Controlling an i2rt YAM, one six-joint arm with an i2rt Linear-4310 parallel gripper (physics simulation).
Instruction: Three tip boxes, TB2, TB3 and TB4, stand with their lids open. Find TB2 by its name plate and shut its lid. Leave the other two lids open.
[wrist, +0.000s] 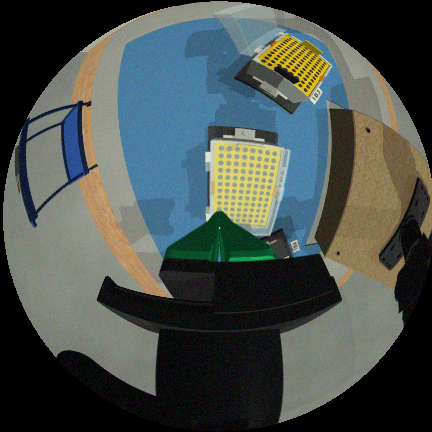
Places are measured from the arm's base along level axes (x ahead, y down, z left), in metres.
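Pixels of known places: gripper, fingertip midpoint: (218, 216).
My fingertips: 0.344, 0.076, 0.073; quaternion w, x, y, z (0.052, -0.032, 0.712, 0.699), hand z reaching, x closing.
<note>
Behind a point stands the place of what it marks, as x, y, z.
The middle tip box (242, 185) @[0.321, 0.116, 0.056] has a pale, see-through lid (265, 230) @[0.276, 0.116, 0.115] over its yellow tip rack. Its name plate is blurred behind the lid; the other plates read TB3 and TB4, so this is TB2. Whether the lid is fully seated cannot be told. My gripper (218, 216) @[0.344, 0.076, 0.073] is shut and empty, its green tips overlapping the box's near left edge in view. TB3 (296, 62) @[0.271, 0.136, -0.138], at the upper right, has its clear lid (240, 27) standing open. TB4 (281, 243) @[0.202, 0.168, 0.187] is at the lower right, mostly hidden behind my gripper; its lid cannot be made out.
The boxes stand on a blue mat (150, 100) @[0.473, 0.193, -0.055]. A tan block (370, 175) @[0.116, 0.102, -0.020] with a dark side stands close on the right, with a black bracket (405, 225) on it. A blue framed object (74, 145) is at the far left, beyond the wooden edge (90, 200).
</note>
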